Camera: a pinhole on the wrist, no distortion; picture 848 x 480 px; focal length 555.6 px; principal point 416.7 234.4 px. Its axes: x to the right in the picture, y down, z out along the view. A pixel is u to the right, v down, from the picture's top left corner.
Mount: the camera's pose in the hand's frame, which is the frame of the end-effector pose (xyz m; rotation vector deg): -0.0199 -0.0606 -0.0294 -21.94 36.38 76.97
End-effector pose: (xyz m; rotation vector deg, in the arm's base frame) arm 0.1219 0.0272 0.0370 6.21 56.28 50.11
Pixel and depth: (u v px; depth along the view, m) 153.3 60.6 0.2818
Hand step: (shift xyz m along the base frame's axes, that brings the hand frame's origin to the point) 0.2367 0.1438 0.0715
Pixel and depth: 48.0 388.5 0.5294
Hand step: 0.4377 0.1264 0.4225
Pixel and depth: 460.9 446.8 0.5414
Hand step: 0.0635 0.2629 0.4477
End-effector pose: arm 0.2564 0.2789 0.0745 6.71 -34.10 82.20
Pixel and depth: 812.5 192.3 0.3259
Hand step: -0.3159 0.0994 0.0220
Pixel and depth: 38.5 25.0 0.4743
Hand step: -0.0997 -0.0345 0.5597
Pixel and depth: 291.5 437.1 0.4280
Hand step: -0.2649 -0.2201 0.2375
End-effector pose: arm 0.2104 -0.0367 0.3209 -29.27 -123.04 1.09
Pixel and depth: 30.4 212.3 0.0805
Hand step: -0.0700 -0.0421 -0.0335
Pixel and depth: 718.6 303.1 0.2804
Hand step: -0.0029 0.2357 -0.0896
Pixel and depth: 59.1 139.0 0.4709
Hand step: -0.4801 0.1076 -0.2035
